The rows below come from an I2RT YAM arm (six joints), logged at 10 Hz.
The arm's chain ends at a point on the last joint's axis. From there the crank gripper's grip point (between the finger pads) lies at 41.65 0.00 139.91 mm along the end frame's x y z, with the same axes.
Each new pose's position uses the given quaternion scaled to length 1; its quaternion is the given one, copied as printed.
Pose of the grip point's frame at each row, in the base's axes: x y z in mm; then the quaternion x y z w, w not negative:
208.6, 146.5, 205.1, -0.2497, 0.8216, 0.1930, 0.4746
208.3, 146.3, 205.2, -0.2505, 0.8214, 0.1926, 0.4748
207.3, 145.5, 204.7, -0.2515, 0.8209, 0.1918, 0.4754
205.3, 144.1, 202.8, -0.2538, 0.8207, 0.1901, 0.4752
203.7, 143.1, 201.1, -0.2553, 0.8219, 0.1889, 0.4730
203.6, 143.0, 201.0, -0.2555, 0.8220, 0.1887, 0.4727
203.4, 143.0, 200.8, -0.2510, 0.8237, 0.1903, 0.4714
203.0, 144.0, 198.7, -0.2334, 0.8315, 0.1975, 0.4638
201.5, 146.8, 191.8, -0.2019, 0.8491, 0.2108, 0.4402
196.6, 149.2, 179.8, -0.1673, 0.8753, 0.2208, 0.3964
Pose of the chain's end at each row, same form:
130.7, 78.4, 308.0, -0.2497, 0.8216, 0.1930, 0.4746
130.3, 78.3, 308.2, -0.2505, 0.8214, 0.1926, 0.4748
129.1, 77.6, 307.6, -0.2515, 0.8209, 0.1918, 0.4754
127.1, 76.5, 305.9, -0.2538, 0.8207, 0.1901, 0.4752
126.0, 75.9, 304.8, -0.2553, 0.8219, 0.1889, 0.4730
126.0, 75.9, 304.8, -0.2555, 0.8220, 0.1887, 0.4727
126.0, 75.8, 304.7, -0.2510, 0.8237, 0.1903, 0.4714
127.2, 76.3, 303.5, -0.2334, 0.8315, 0.1975, 0.4638
130.9, 78.4, 299.7, -0.2019, 0.8491, 0.2108, 0.4402
136.1, 81.5, 294.1, -0.1673, 0.8753, 0.2208, 0.3964

